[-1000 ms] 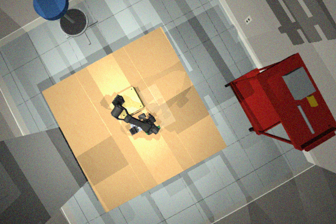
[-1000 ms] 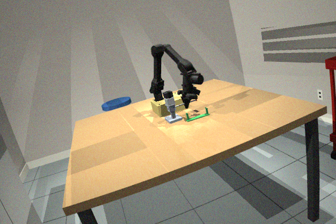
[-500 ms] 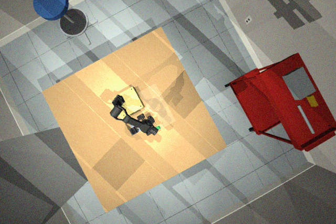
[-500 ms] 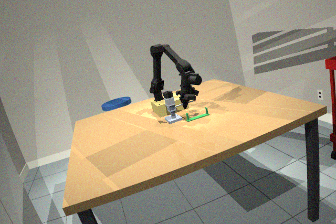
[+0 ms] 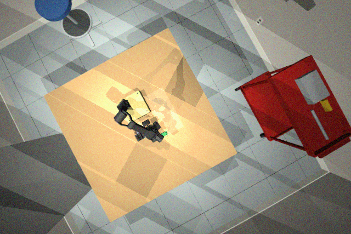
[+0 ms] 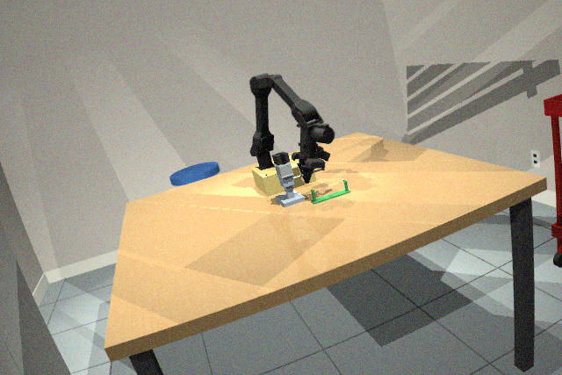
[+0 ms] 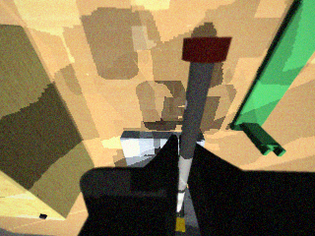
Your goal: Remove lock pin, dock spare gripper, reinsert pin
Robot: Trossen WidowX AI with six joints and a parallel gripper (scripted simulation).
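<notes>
The socket is 10 mm behind my gripper tip and 70 mm to the right of it. The rest, counted from my gripper tip: green cradle 90 mm ahead, 50 mm to the left, 20 mm below; then spare gripper 70 mm to the right, 80 mm above.
</notes>
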